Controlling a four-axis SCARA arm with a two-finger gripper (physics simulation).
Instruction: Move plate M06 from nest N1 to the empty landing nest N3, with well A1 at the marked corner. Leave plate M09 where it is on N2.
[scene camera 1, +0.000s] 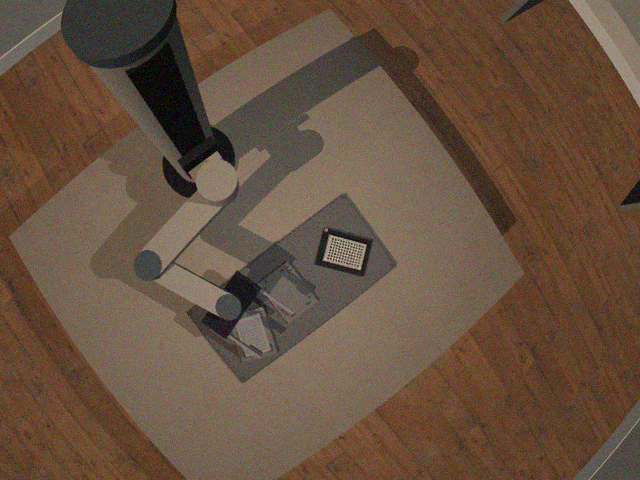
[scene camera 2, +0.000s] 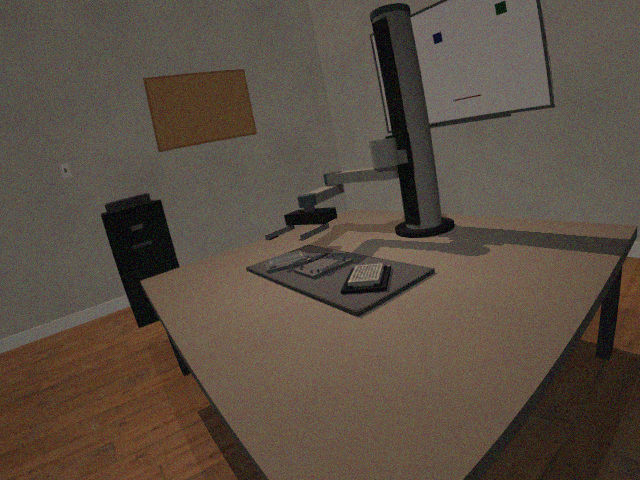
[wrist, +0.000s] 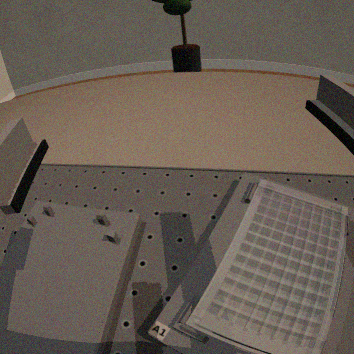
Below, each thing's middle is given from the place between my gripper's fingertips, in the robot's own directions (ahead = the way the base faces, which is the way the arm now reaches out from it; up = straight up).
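Measured from the clear well plate (scene camera 1: 250, 329), my gripper is 7 cm to the left of it, 3 cm past it and 10 cm above it. As for the black-framed white well plate (scene camera 1: 338, 250), I see it 33 cm to the left of my hand, 6 cm behind it and 10 cm below it.
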